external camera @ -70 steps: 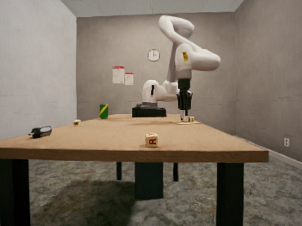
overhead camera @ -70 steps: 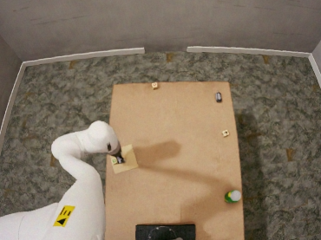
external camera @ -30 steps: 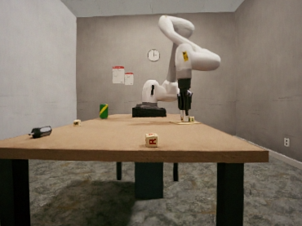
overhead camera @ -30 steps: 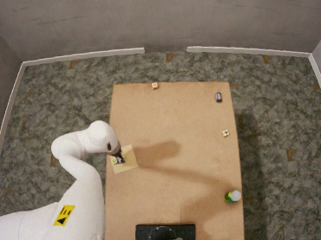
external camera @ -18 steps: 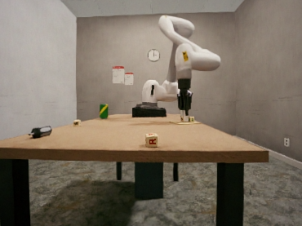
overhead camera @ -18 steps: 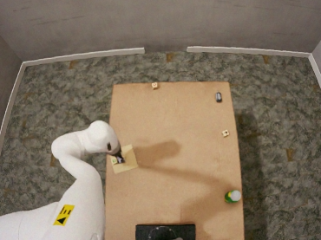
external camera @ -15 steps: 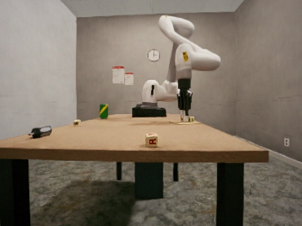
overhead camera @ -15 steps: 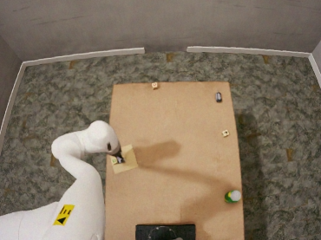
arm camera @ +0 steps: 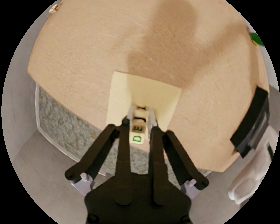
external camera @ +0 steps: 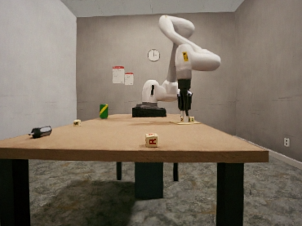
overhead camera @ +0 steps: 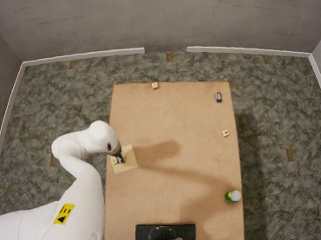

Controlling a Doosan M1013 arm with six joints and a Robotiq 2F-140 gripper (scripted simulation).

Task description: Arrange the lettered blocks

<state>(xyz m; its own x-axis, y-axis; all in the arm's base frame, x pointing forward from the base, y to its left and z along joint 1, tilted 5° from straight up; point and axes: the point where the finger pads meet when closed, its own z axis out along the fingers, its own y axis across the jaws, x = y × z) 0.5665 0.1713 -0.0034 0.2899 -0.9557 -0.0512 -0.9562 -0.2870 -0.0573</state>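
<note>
My hand is 4 cm above the mat.
</note>
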